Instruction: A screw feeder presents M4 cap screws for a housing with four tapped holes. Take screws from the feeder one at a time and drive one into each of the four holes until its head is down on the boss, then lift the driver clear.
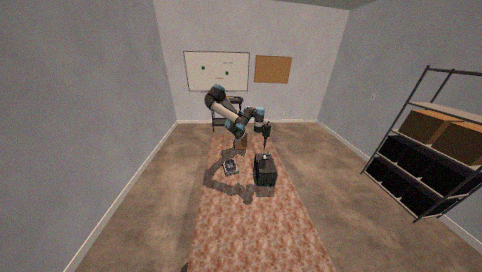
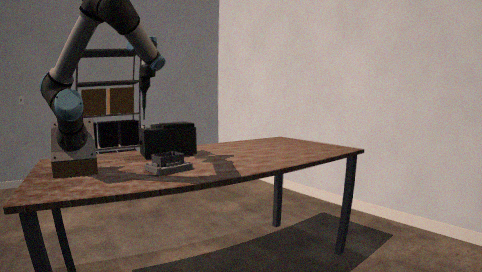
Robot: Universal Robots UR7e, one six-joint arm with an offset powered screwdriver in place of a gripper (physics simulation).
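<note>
The screw feeder (image 1: pixel 265 172) (image 2: pixel 170 141) is a black box on the table, with a small light piece on its top at the far end. The screwdriver (image 1: pixel 265 149) (image 2: pixel 144 119) points straight down, its tip at or just above that end of the feeder. Whether the tip touches the feeder or carries a screw is too small to tell. The housing (image 1: pixel 230 165) (image 2: pixel 168 158) is a small dark open box on a grey base, apart from the feeder. Its four holes and any screws in them cannot be made out.
The arm's base stands on a brown block (image 1: pixel 241 144) (image 2: pixel 75 168) on the table (image 1: pixel 250 235) (image 2: pixel 300 152). The arm arches over the table. A shelf rack (image 1: pixel 393 122) stands by the right wall. A whiteboard (image 1: pixel 217 72) and a cork board (image 1: pixel 272 69) hang behind.
</note>
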